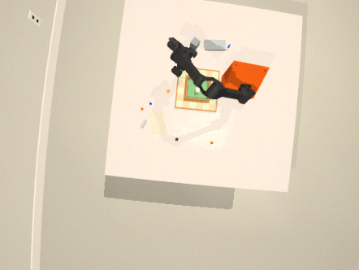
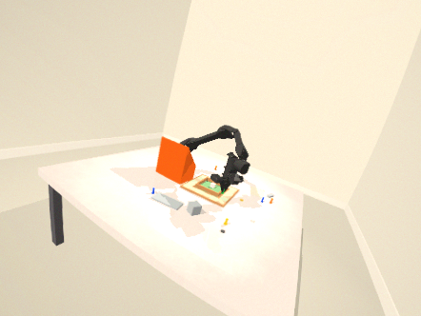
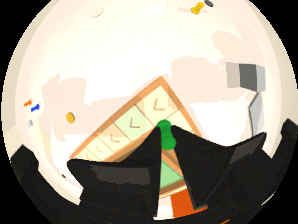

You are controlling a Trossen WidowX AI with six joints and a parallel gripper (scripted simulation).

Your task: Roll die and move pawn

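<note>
Right now the green pawn is 1 cm above my gripper tip. The rest, counted from my gripper tip: green dice tray (11 cm behind, 11 cm to the left, 6 cm below); then white die (11 cm behind, 12 cm to the left, 4 cm below); then flat grey block (20 cm behind, 22 cm to the right, 7 cm below).
</note>
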